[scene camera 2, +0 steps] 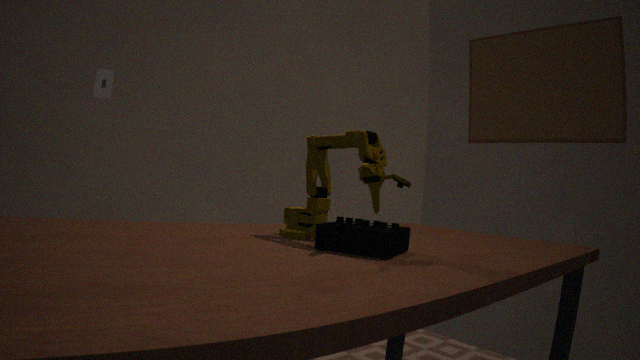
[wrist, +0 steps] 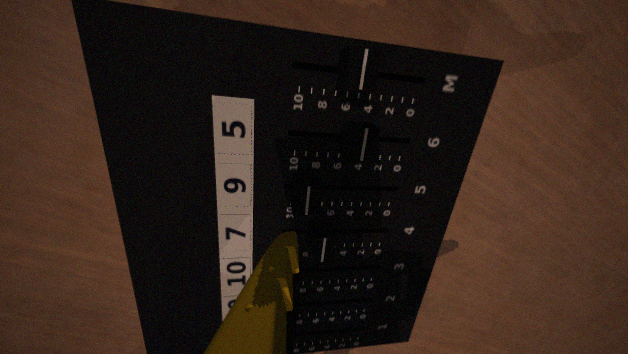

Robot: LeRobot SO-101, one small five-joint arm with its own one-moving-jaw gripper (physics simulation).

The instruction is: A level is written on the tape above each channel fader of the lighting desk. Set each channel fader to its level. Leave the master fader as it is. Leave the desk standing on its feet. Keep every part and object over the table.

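Frame: origin at the arm's base, x back, y right, z up, level; metres.
Where they show: hand, its tool point: (scene camera 2: 376,211) (wrist: 297,245); arm's base, origin of its link: (scene camera 2: 306,238).
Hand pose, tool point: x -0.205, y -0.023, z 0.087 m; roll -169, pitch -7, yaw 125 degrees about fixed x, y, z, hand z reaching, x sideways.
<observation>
Things, the pixels of their top centre, and the offset from my tool point. Level surfaces: height alone.
- black lighting desk, centre of its top: (wrist: 309,254) (scene camera 2: 366,219) dx +0.013, dy +0.015, dz -0.019 m
- master fader, centre of its top: (wrist: 363,69) dx -0.054, dy -0.003, dz -0.019 m
- channel 6 fader, centre of its top: (wrist: 364,145) dx -0.035, dy +0.010, dz -0.019 m
- channel 5 fader, centre of its top: (wrist: 307,201) dx -0.007, dy +0.003, dz -0.019 m
- channel 4 fader, centre of its top: (wrist: 323,250) dx +0.009, dy +0.019, dz -0.019 m
- wooden table, height of its surface: dz -0.087 m
The black lighting desk (scene camera 2: 350,242) (wrist: 160,165) stands upright on the table. In the wrist view its white tape (wrist: 235,158) reads 5, 9, 7, 10 downward, then a partly hidden number. The master fader (wrist: 364,69) is near 5. The channel 6 fader (wrist: 364,144) is near 4, the channel 5 fader (wrist: 308,201) just above 8, the channel 4 fader (wrist: 324,250) near 6. The caps of channels 3, 2 and 1 are hidden behind the jaw. My gripper (scene camera 2: 393,199) is fully open and empty above the desk; its notched fixed jaw (wrist: 285,260) shows at bottom centre.
The wooden table (scene camera 2: 150,290) (wrist: 550,200) lies under the desk and arm. The yellow arm base (scene camera 2: 297,225) stands behind the desk, to its left in the scene view. The table's front edge (scene camera 2: 450,307) runs toward the right corner.
</observation>
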